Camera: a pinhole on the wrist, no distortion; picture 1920 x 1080 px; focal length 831.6 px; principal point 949.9 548.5 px. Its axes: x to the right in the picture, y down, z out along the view. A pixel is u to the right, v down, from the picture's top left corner.
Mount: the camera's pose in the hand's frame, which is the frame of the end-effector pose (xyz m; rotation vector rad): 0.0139 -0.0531 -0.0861 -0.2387 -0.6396 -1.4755
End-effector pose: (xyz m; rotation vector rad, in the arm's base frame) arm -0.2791 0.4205 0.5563 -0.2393 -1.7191 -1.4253
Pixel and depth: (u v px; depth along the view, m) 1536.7 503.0 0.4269
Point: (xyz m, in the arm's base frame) -0.4604 0.8014 0.4181
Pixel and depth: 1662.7 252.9 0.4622
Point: -0.4417 0.8710 0.2601
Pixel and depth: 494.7 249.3 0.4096
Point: 0.0217 0.6934 0.6365
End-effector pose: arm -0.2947 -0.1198 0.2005 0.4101 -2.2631 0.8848
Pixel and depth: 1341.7 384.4 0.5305
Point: -0.3418 -0.4220 -0.2069
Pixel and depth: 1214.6 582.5 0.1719
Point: -0.3123 -0.1834 0.1415
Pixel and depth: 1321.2 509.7 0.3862
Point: -0.3659 -0.3323 -0.0465
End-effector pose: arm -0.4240 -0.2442 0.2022 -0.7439 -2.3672 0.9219
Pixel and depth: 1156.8 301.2 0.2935
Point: -0.4120 -0.3973 0.0339
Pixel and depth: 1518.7 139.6 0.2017
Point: -0.4249 -0.4368 0.1390
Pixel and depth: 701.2 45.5 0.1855
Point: -0.3034 -0.2885 0.1059
